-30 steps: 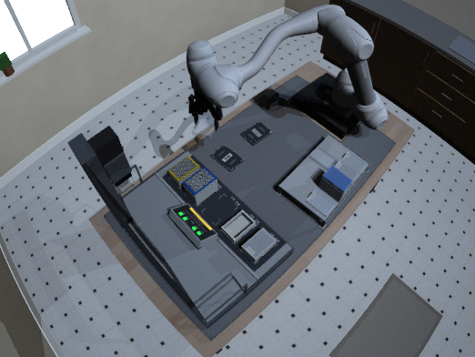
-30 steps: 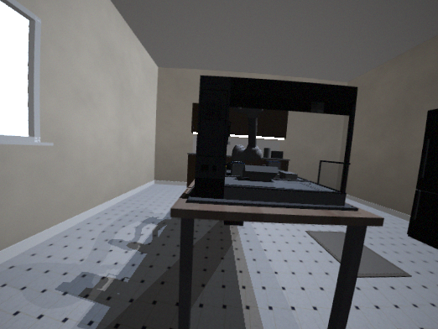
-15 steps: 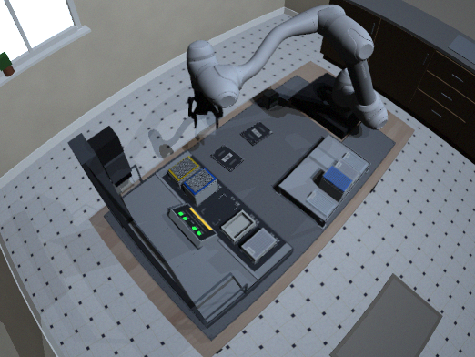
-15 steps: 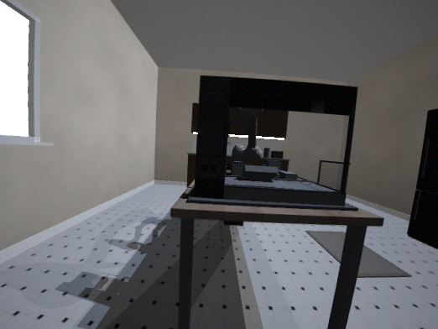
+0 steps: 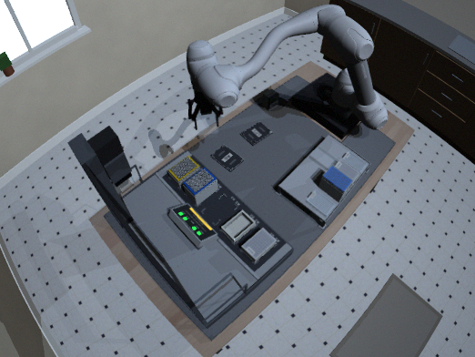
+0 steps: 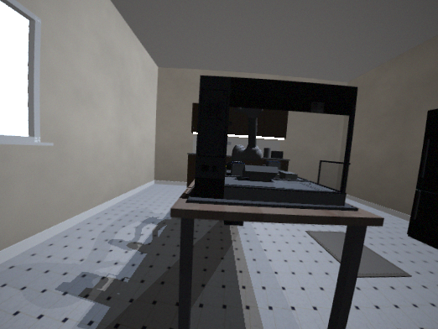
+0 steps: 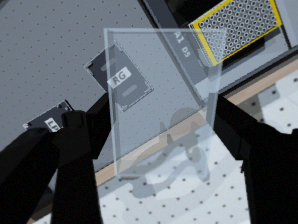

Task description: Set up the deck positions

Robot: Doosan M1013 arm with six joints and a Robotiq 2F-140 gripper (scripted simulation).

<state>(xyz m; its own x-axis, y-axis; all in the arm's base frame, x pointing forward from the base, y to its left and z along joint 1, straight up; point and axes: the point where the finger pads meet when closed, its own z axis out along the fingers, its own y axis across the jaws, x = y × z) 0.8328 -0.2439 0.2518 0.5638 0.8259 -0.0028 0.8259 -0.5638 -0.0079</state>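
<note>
The clear tip rack cover lies 1 cm below my hand. The rest, counted from my hand: blue-framed tip rack 18 cm below, 15 cm ahead, 12 cm to the left; yellow-framed tip rack 21 cm below, 15 cm ahead, 1 cm to the right; white one-well reservoir 37 cm to the left, 24 cm below, 17 cm ahead.
</note>
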